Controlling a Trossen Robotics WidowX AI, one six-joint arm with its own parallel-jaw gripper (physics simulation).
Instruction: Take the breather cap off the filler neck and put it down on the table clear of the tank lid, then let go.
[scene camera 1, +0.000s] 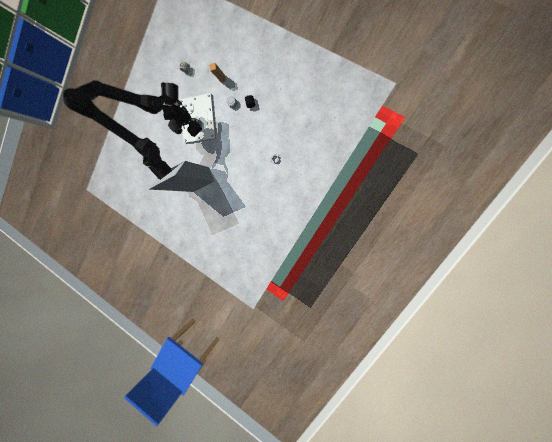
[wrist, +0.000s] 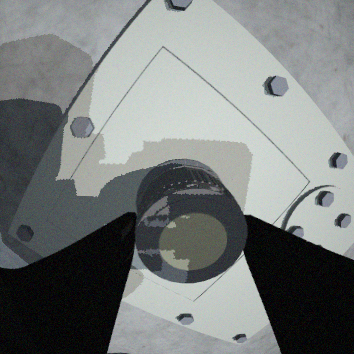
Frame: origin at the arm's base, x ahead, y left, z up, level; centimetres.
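Where they show: gripper, between the fingertips: (wrist: 188, 222); arm's base, origin of its link: (scene camera 1: 164, 174).
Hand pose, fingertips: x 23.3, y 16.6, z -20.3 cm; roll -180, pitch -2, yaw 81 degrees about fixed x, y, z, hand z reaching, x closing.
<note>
Each offset is from my fingertips to the top centre of the thing. "spot": to the spot under its first point.
The tank lid @[spot: dx +10.0, dy +1.4, dz -2.6 cm] (scene camera 1: 206, 107) (wrist: 200, 110) is an off-white plate with hex bolts around its edge. The breather cap @[dx +0.1, dy +0.0, dz +1.5 cm] (wrist: 193, 245) is a dark round cap with a pale yellowish disc on its end. My gripper (scene camera 1: 185, 126) (wrist: 188, 222) is shut on the breather cap, one black finger on each side, above the lower part of the lid. A dark ribbed band shows behind the cap's end in the wrist view. The filler neck cannot be made out separately, and I cannot tell whether the cap still touches it. In the scene view the arm hides the cap.
An orange block @[dx +26.4, dy +3.5, dz +6.8 cm] (scene camera 1: 217, 72), a small beige-grey piece @[dx +18.0, dy +23.5, dz +0.7 cm] (scene camera 1: 184, 65), a light grey cylinder @[dx +20.5, dy -8.6, dz -0.8 cm] (scene camera 1: 232, 102) and a black piece @[dx +26.3, dy -16.6, dz +0.5 cm] (scene camera 1: 250, 101) stand near the lid. A small ring-like part @[dx +13.7, dy -44.6, dz -2.5 cm] (scene camera 1: 272, 159) lies farther right. A grey angular body (scene camera 1: 187, 177) is beside the arm.
</note>
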